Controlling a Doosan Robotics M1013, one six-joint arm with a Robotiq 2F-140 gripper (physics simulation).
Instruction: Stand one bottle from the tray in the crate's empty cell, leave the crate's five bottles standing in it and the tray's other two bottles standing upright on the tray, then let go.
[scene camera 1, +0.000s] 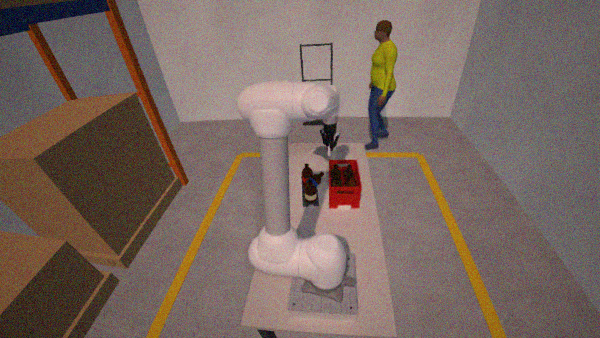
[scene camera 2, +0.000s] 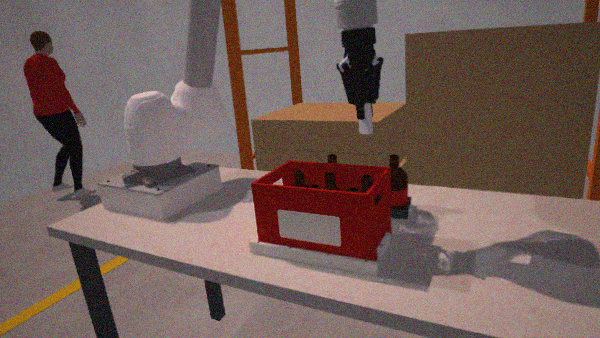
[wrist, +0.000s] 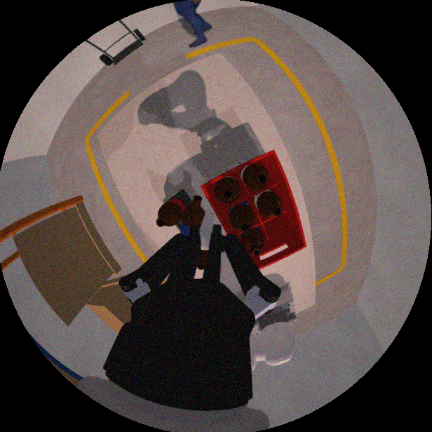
In view: my gripper (scene camera 2: 366, 133) and a red-label bottle (scene camera 2: 399, 181).
My gripper also shows in the wrist view (wrist: 210, 219).
